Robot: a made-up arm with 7 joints.
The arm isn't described. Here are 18 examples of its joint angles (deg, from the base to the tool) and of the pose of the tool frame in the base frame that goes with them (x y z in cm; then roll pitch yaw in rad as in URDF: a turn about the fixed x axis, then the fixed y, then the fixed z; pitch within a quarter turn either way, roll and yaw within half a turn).
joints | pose
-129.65 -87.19 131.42 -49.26 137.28 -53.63 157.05 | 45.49 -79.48 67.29 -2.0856 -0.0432 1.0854
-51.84 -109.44 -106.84 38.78 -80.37 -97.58 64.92 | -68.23 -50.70 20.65 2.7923 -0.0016 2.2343
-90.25 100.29 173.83 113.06 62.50 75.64 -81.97 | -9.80 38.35 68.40 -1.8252 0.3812 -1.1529
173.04 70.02 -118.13 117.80 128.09 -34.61 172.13 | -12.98 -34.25 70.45 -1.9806 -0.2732 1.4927
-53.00 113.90 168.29 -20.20 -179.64 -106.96 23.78 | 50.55 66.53 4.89 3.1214 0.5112 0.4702
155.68 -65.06 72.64 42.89 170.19 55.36 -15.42 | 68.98 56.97 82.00 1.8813 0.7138 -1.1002
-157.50 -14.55 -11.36 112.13 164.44 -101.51 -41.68 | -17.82 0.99 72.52 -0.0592 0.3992 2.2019
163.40 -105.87 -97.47 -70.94 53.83 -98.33 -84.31 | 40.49 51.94 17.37 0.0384 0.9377 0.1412
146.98 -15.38 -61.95 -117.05 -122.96 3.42 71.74 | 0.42 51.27 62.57 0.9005 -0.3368 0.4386
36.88 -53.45 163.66 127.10 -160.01 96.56 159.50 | -54.30 21.70 38.05 -1.9265 0.9684 -2.0246
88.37 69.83 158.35 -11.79 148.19 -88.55 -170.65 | -6.92 -87.39 73.29 2.2231 0.0151 1.5961
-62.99 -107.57 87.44 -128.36 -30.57 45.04 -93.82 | -51.58 -9.07 30.65 2.7029 -1.2433 0.1285
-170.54 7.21 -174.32 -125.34 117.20 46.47 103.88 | -39.80 0.03 56.95 -0.1207 0.7628 0.7139
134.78 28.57 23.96 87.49 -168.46 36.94 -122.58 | -64.72 -35.26 75.22 1.7613 0.1797 2.1854
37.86 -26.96 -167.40 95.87 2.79 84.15 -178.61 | -32.00 36.17 54.41 -0.1446 0.4630 2.2673
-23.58 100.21 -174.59 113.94 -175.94 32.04 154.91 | 43.99 23.76 79.03 3.0762 -0.3168 -2.3460
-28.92 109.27 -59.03 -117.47 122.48 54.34 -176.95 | 44.64 -20.98 37.90 -1.2395 -0.9666 -0.6545
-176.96 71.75 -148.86 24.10 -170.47 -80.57 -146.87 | -73.73 -13.55 87.24 -2.8221 0.8613 -0.5798
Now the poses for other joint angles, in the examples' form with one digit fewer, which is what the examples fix.
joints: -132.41 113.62 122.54 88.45 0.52 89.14 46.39
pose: -7.1 55.3 42.5 2.026 -0.231 -2.479
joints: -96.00 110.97 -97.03 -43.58 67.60 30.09 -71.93
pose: 23.9 85.2 -6.5 -0.718 0.002 2.599
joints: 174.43 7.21 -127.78 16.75 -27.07 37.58 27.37
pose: 4.4 -14.1 139.0 2.910 0.793 -0.837
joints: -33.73 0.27 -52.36 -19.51 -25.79 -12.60 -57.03
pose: 3.1 -21.3 141.2 2.617 -0.154 3.005
